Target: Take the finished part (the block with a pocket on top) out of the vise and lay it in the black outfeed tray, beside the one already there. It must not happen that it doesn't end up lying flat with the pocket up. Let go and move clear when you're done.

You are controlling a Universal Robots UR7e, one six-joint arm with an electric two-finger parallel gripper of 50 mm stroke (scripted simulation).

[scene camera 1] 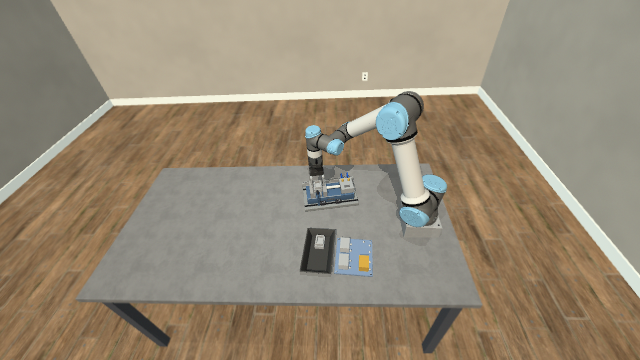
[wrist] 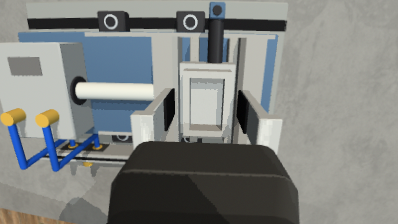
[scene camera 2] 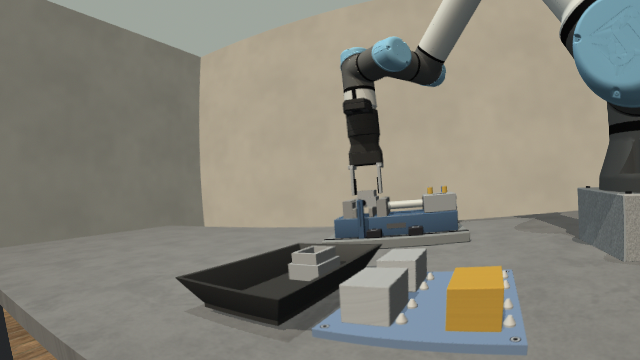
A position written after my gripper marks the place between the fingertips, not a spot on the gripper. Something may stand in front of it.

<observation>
I see my gripper (scene camera 2: 367, 194), an orange block (scene camera 2: 475, 295), a blue fixture plate (scene camera 1: 358, 247), a blue vise (scene camera 2: 447, 220) and a white rod (wrist: 84, 90).
My gripper is seen too in the wrist view (wrist: 206, 102). The blue vise also shows in the wrist view (wrist: 112, 59). The wrist view misses the orange block: it is out of frame.
</observation>
